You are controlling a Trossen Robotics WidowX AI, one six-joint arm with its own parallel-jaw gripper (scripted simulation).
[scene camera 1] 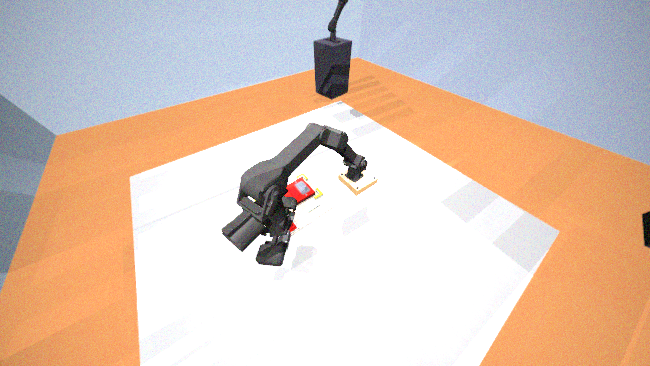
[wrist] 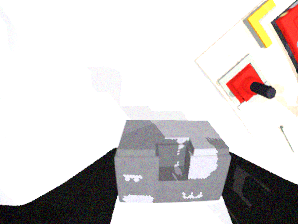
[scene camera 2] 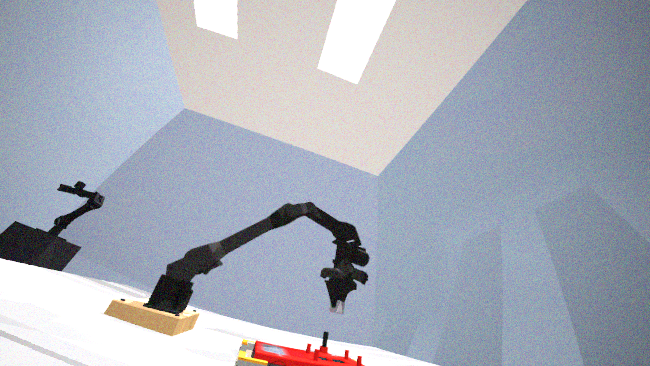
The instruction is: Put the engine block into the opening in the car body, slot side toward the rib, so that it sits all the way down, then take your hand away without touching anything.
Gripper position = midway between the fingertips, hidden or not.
Observation:
My gripper (scene camera 1: 284, 240) holds an engine block (wrist: 165, 161).
My gripper is seen too in the wrist view (wrist: 168, 155) and in scene camera 2 (scene camera 2: 336, 308).

